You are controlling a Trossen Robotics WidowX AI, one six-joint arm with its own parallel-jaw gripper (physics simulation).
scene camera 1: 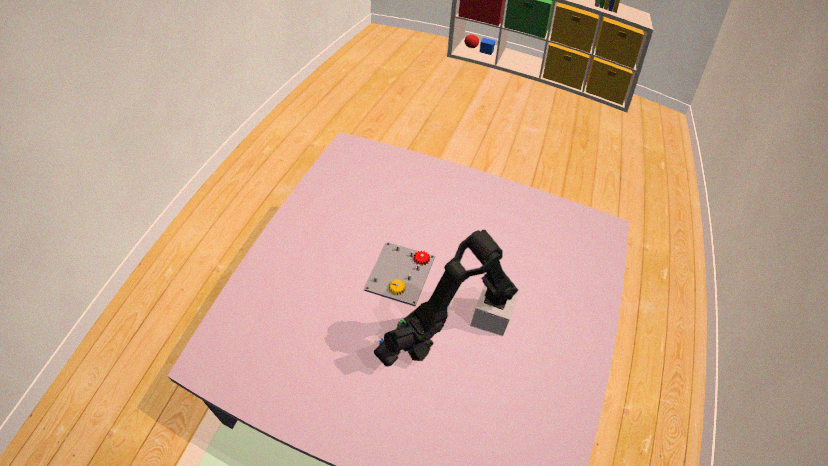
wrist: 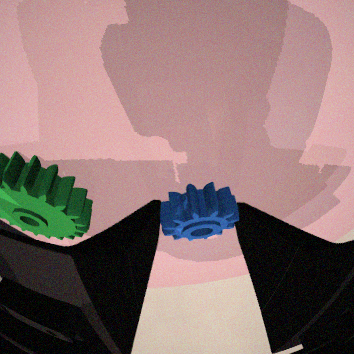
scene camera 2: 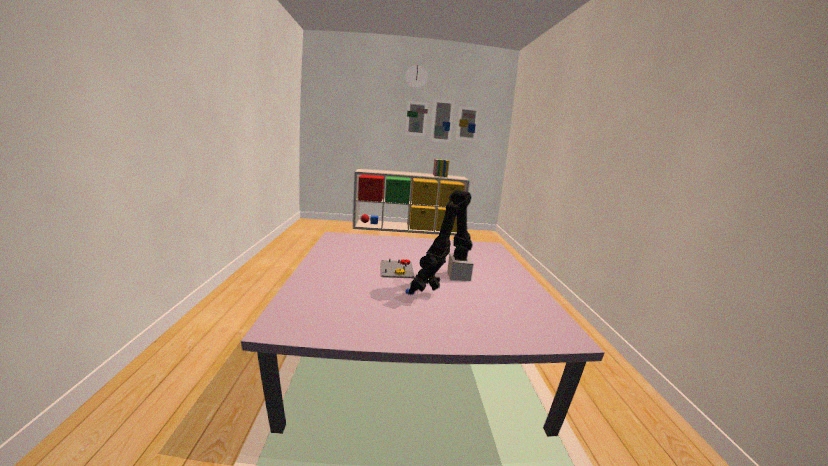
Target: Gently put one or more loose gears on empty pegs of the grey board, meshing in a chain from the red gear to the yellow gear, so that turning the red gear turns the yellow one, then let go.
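Places are measured from the arm's base along level axes (x ahead, y left, z up), in metres.
Pixels of known places: gripper, between the fingertips: (wrist: pixel 198 208) (scene camera 2: pixel 410 292); arm's base, origin of its link: (scene camera 1: pixel 496 297) (scene camera 2: pixel 460 257).
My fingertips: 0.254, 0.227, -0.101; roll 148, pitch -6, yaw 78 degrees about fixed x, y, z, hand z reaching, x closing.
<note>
For each thing: its middle in the pictures, then the offset to it from my fingertips, as dx, dy, dz. Level surfaces: height alone.
- small blue gear, middle of its body: (wrist: pixel 198 217) +0.001, +0.000, +0.004
- larger green gear, middle of its body: (wrist: pixel 33 206) -0.034, -0.083, +0.004
- grey board, middle of its body: (scene camera 1: pixel 400 270) (scene camera 2: pixel 397 266) +0.071, -0.265, +0.011
- red gear, middle of its body: (scene camera 1: pixel 421 257) (scene camera 2: pixel 405 261) +0.030, -0.343, +0.012
- yellow gear, middle of its body: (scene camera 1: pixel 397 286) (scene camera 2: pixel 400 271) +0.054, -0.201, +0.013
- pink table, height of its surface: dz -0.004
My gripper (wrist: pixel 198 208) is shut on the small blue gear (wrist: pixel 200 212), with one fingertip against each side of its teeth. The blue gear also shows as a speck beside the fingers in scene camera 2 (scene camera 2: pixel 409 291). A larger green gear (wrist: pixel 45 200) lies on the table to the left of the fingers in the wrist view, partly hidden by the left finger; the arm hides most of it in scene camera 1 (scene camera 1: pixel 401 321). The grey board (scene camera 1: pixel 387 270) (scene camera 2: pixel 388 274) carries the red gear (scene camera 1: pixel 421 257) (scene camera 2: pixel 405 262), the yellow gear (scene camera 1: pixel 396 286) (scene camera 2: pixel 399 271) and several bare pegs.
The pink table (scene camera 1: pixel 278 324) (scene camera 2: pixel 347 324) holds the board beyond the gripper. The arm's grey base block (scene camera 1: pixel 490 320) (scene camera 2: pixel 460 270) stands to the right of the board. A shelf unit (scene camera 1: pixel 640 75) (scene camera 2: pixel 354 199) with coloured boxes stands on the floor at the far wall.
</note>
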